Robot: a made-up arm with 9 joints.
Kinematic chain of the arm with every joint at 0, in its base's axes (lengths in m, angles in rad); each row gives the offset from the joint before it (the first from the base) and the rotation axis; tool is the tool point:
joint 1: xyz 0 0 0.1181 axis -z
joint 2: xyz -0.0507 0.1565 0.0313 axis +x
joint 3: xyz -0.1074 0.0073 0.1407 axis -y
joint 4: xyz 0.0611 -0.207 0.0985 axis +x
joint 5: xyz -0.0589 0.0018 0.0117 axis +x
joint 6: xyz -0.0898 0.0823 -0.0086 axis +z
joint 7: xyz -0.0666 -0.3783 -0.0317 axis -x
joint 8: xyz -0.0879 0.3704 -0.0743 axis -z
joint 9: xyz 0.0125 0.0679 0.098 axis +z
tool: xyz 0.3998 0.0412 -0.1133
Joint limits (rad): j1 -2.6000..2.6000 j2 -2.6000..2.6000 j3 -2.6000..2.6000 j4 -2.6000..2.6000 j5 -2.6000..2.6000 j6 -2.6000..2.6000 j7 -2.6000..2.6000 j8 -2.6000..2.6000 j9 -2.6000..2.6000
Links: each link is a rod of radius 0.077 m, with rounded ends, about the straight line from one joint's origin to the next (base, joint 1, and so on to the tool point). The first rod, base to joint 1, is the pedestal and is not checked.
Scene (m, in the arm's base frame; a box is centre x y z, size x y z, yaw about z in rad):
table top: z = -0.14
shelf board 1: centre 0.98 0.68 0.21 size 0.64 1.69 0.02 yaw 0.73
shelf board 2: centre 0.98 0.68 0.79 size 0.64 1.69 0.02 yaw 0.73
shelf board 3: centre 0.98 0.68 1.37 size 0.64 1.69 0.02 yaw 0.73
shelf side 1: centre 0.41 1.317 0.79 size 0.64 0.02 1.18 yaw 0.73
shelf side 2: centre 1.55 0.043 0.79 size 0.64 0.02 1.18 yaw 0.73
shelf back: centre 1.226 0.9 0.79 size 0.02 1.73 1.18 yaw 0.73
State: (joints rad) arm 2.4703 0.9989 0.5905 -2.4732 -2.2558 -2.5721 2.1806 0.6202 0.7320
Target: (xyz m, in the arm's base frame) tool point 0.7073 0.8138 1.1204
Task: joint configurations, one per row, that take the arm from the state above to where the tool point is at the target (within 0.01 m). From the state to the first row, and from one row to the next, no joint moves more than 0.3 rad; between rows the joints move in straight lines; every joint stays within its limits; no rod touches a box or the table.
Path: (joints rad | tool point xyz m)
1: 2.4041 1.0823 0.5604 -2.4933 -2.2719 -2.5319 1.9066 0.6133 0.7243 | 0.8280 0.5760 0.5196
2: 2.3378 1.1657 0.5303 -2.5134 -2.2881 -2.4916 1.6326 0.6064 0.7167 | 0.7352 0.4937 0.5375
3: 2.2716 1.2491 0.5002 -2.5334 -2.3042 -2.4514 1.3586 0.5995 0.7090 | 0.6381 0.4082 0.5222
4: 2.2053 1.3325 0.4701 -2.5535 -2.3204 -2.4112 1.0846 0.5926 0.7014 | 0.5450 0.3254 0.4727
5: 2.2650 1.1963 0.2736 -2.5293 -2.3025 -2.4741 1.3059 0.4614 0.8306 | 0.5404 0.4067 0.6572
6: 2.3246 1.0601 0.0771 -2.5050 -2.2846 -2.5371 1.5272 0.3302 0.9599 | 0.4745 0.4707 0.8803
7: 2.3842 0.9239 -0.1195 -2.4808 -2.2667 -2.6000 1.7486 0.1990 1.0892 | 0.3232 0.4701 1.1204
8: 2.4163 0.8199 0.0017 -2.4659 -2.2567 -2.6000 1.9761 0.1814 1.1094 | 0.4293 0.5841 1.1691
9: 2.4484 0.7160 0.1229 -2.4510 -2.2467 -2.6000 2.2036 0.1638 1.1295 | 0.5630 0.7015 1.1705
10: 2.4805 0.6121 0.2441 -2.4361 -2.2366 -2.6000 2.4311 0.1462 1.1497 | 0.7072 0.8139 1.1204

